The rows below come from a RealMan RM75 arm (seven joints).
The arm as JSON. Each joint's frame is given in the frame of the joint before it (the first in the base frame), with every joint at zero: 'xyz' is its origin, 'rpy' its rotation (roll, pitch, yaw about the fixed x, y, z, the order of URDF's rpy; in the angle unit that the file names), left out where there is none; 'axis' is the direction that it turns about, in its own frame. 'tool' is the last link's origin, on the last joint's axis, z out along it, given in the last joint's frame.
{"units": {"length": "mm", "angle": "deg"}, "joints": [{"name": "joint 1", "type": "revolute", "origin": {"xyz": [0.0, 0.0, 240.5]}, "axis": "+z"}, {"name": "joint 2", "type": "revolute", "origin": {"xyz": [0.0, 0.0, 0.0]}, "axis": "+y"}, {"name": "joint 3", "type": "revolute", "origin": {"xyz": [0.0, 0.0, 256.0]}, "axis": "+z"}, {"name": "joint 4", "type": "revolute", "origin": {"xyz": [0.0, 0.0, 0.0]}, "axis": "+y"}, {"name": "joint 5", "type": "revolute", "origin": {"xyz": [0.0, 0.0, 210.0]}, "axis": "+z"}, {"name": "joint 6", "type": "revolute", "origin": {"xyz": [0.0, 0.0, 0.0]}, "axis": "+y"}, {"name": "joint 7", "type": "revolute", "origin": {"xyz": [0.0, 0.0, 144.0]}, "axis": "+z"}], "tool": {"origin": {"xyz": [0.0, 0.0, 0.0]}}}
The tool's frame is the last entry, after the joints.
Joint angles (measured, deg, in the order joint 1, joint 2, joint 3, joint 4, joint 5, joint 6, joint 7), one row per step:
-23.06, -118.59, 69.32, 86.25, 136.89, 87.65, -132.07
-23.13, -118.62, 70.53, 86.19, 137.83, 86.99, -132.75
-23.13, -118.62, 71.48, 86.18, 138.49, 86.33, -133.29
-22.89, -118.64, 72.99, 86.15, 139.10, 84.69, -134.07
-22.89, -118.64, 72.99, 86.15, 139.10, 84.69, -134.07
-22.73, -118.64, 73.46, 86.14, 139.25, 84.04, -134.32
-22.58, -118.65, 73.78, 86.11, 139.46, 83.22, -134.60
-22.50, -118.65, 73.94, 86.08, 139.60, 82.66, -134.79
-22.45, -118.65, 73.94, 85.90, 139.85, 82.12, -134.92
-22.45, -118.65, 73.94, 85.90, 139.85, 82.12, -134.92
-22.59, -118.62, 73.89, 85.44, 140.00, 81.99, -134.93
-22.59, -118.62, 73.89, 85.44, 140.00, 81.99, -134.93
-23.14, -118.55, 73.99, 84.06, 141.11, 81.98, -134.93
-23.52, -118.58, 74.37, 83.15, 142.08, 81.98, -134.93
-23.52, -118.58, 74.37, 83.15, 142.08, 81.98, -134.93
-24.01, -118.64, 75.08, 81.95, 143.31, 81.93, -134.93
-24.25, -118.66, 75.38, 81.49, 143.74, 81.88, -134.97
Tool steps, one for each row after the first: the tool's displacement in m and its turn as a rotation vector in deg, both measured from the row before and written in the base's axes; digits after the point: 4 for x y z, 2 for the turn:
0.0003, 0.0006, -0.0034, -0.08, 0.98, 0.09
0.0002, 0.0006, -0.0024, 0.10, 0.70, 0.02
0.0004, 0.0013, -0.0038, 0.61, 0.63, -0.11
0.0000, 0.0000, 0.0000, 0.00, 0.00, 0.00
-0.0002, 0.0004, -0.0011, 0.32, 0.14, 0.00
-0.0005, 0.0010, -0.0005, 0.60, 0.10, 0.06
-0.0003, 0.0008, -0.0001, 0.46, 0.05, 0.05
-0.0012, 0.0010, 0.0002, 0.49, 0.11, 0.19
0.0000, 0.0000, 0.0000, 0.00, 0.00, 0.00
-0.0013, 0.0006, -0.0005, -0.04, 0.10, 0.27
0.0000, 0.0000, 0.0000, 0.00, 0.00, 0.00
-0.0044, 0.0011, -0.0023, -0.58, 1.06, 0.78
-0.0026, 0.0003, -0.0028, -0.64, 0.98, 0.39
0.0000, 0.0000, 0.0000, 0.00, 0.00, 0.00
-0.0029, 0.0001, -0.0045, -0.98, 1.32, 0.37
-0.0007, 0.0002, -0.0018, -0.36, 0.47, 0.09

